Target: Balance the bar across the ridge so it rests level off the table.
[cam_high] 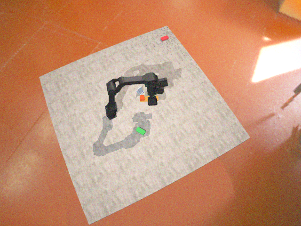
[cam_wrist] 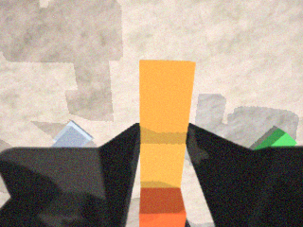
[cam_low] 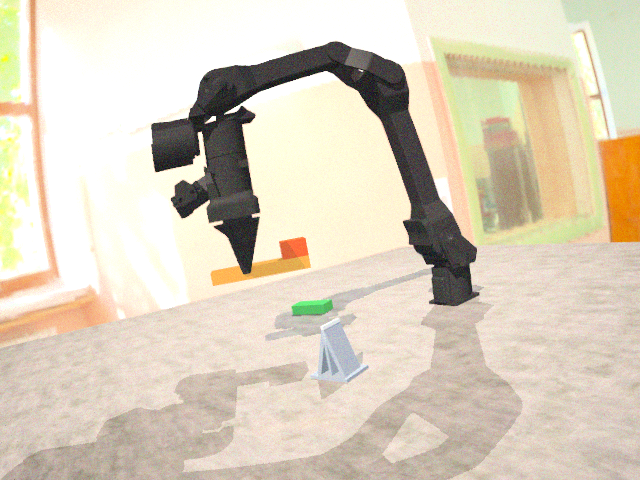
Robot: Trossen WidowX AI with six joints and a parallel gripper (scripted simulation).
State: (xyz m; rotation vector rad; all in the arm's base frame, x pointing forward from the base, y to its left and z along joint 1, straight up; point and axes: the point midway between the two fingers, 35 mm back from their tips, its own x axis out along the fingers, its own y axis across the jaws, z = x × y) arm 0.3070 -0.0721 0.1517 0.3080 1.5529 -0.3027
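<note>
Now: the bar 4 cm behind my gripper tip, 2 cm to the left of it and 1 cm above it. Round my gripper tip: small red block (57 cm to the left, 43 cm ahead, 11 cm below); green block (17 cm behind, 15 cm to the right, 11 cm below).
</note>
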